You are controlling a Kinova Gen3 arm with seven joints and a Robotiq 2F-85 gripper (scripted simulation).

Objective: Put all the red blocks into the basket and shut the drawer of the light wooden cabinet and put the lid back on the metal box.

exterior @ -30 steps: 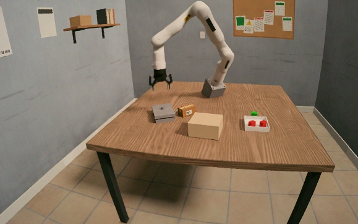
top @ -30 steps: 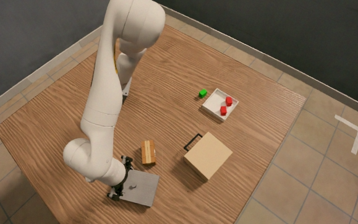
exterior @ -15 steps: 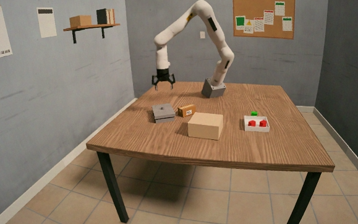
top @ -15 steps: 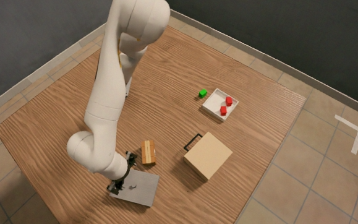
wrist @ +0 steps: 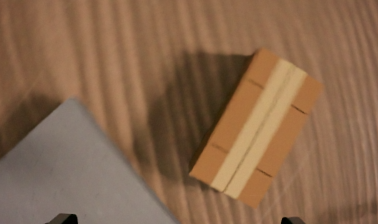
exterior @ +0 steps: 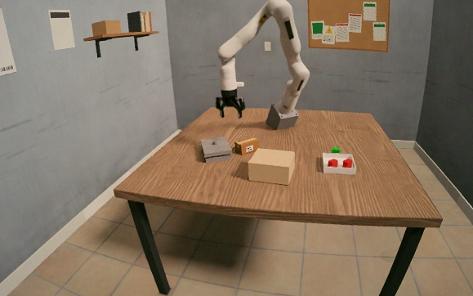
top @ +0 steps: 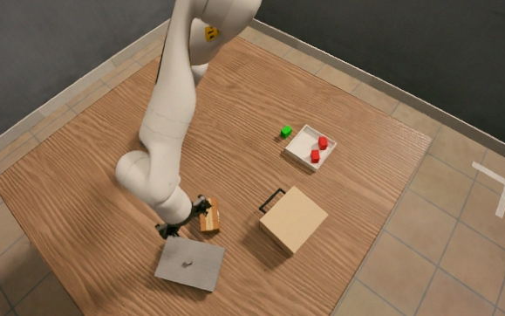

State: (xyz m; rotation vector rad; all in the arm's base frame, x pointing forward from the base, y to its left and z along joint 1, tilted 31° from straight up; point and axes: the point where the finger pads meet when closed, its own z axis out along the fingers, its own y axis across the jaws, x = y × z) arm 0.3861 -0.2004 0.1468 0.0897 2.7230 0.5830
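Now: the brown cardboard box 40 mm behind my hand, 60 mm to the left of it and 150 mm below it. From my hand the other things lie so: grey lid 50 mm ahead, 70 mm to the right, 140 mm below; grey metal box 50 mm ahead, 70 mm to the right, 160 mm below; blue block 20 mm behind, 40 mm to the left, 170 mm below.
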